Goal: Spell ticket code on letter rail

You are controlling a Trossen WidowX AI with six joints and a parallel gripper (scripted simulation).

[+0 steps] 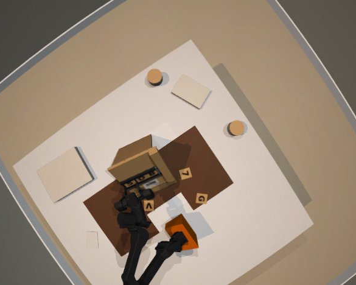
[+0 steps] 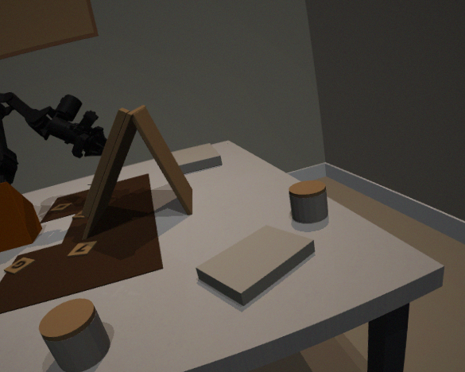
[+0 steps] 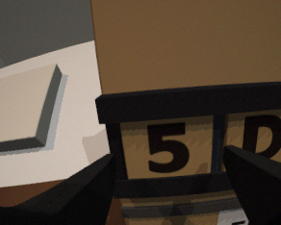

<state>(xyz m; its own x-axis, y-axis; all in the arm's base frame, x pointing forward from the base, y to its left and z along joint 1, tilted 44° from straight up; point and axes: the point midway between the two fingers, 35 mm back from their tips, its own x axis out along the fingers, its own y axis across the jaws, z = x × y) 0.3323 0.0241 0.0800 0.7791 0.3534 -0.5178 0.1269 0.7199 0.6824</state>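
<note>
Now: the white ticket 9 cm below my gripper tip, 8 cm to the right of it and 5 cm behind it. The rest, counted from my gripper tip: brown mat 17 cm below, 15 cm behind, 6 cm to the right; then pale card 41 cm to the left, 17 cm below, 16 cm behind; then flat slab 51 cm to the right, 26 cm ahead, 16 cm below.
</note>
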